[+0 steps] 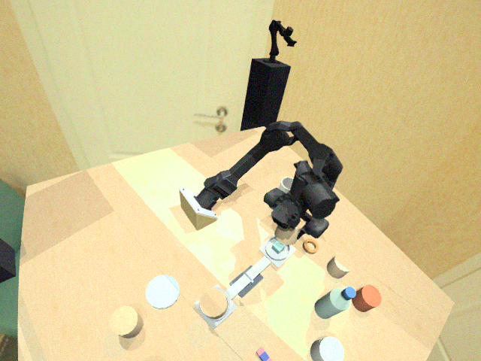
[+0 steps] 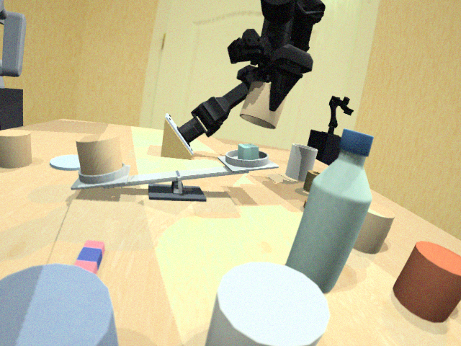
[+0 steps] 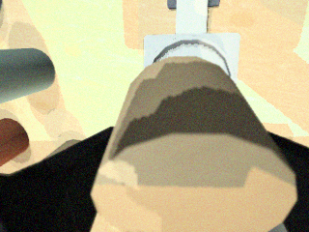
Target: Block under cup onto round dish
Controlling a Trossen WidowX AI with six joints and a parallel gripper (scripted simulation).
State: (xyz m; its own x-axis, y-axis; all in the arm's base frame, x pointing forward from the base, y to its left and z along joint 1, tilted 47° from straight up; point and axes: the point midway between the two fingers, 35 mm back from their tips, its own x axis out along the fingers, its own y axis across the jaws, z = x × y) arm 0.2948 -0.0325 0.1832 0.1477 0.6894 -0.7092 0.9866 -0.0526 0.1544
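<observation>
Now: gripper tip 1 cm to the left of the teal block and 8 cm above it. From my gripper tip the other things lie so: red cylinder: 33 cm ahead, 14 cm to the left, 13 cm below; teal bottle: 24 cm ahead, 1 cm to the left, 6 cm below; small balance: 2 cm ahead, 14 cm to the right, 14 cm below.
</observation>
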